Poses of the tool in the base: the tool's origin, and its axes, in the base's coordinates. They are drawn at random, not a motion.
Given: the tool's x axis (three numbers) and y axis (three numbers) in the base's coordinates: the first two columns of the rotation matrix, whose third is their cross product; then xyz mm.
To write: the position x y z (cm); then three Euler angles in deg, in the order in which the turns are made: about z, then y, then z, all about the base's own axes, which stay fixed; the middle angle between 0 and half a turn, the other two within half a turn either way. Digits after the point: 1 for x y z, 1 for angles.
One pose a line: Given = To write
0.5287 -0.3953 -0.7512 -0.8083 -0.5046 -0.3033 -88 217 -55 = -8.8 21.7 -5.5 -22.0 125.9 108.7
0.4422 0.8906 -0.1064 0.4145 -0.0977 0.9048 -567 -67 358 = -56.7 -6.7 35.8 83.3 114.4 -29.2
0.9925 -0.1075 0.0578 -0.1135 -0.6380 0.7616 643 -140 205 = 64.3 -14.0 20.5 94.3 130.2 -93.4
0.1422 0.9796 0.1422 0.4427 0.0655 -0.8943 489 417 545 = 48.9 41.7 54.5 -99.0 115.1 167.9
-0.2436 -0.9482 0.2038 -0.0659 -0.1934 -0.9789 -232 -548 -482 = -23.2 -54.8 -48.2 -101.8 90.9 -14.6
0.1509 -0.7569 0.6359 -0.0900 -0.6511 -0.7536 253 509 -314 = 25.3 50.9 -31.4 -130.2 99.6 3.3
